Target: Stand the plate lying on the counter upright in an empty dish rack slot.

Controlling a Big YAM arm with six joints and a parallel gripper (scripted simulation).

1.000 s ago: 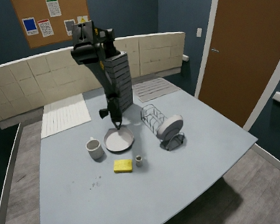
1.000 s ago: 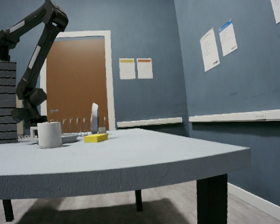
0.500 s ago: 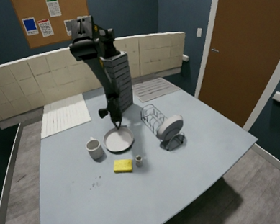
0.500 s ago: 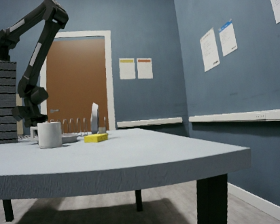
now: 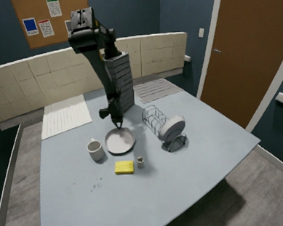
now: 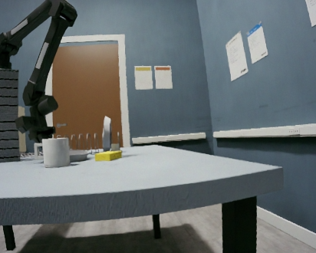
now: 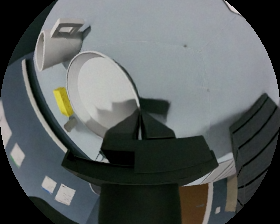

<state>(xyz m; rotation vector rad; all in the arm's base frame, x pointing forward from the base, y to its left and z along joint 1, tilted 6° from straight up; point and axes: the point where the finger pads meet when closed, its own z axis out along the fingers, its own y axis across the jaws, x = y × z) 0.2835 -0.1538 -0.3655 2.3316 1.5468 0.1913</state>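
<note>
Right now my hand is 80 mm short of the white plate, 40 mm to the left of it and 20 mm above it. The rest, counted from my hand: white draining mat (470 mm behind, 330 mm to the right, 30 mm below); white mug (90 mm ahead, 190 mm to the right); small white cup (280 mm ahead, 10 mm to the right, 20 mm below).
</note>
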